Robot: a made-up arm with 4 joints.
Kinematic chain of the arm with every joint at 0, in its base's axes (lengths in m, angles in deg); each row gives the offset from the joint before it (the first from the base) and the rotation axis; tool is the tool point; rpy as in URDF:
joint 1: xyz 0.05 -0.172 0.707 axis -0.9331 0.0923 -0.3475
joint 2: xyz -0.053 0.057 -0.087 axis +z
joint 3: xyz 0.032 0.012 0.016 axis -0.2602 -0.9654 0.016
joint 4: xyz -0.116 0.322 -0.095 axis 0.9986 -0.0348 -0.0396
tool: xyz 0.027 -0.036 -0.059 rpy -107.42 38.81 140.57
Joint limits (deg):
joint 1: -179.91..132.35
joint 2: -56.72..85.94
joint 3: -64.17..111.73
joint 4: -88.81..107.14
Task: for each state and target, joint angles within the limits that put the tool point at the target. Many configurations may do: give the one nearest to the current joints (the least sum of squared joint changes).
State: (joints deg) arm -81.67 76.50 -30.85 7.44
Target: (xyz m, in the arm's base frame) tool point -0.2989 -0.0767 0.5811
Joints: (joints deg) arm -90.78 81.30 -2.22 -35.25
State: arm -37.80 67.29 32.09 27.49
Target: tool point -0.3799 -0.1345 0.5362
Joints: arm -34.71 79.32 -18.78 51.45
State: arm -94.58 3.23 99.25 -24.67
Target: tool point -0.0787 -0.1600 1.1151
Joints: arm -120.80 20.99 103.26 5.56
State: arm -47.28 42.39 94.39 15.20
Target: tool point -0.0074 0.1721 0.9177
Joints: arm -60.67 29.21 110.21 -18.39
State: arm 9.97 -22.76 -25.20 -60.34
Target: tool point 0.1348 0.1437 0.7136
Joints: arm -14.12 -51.89 -38.40 -43.46
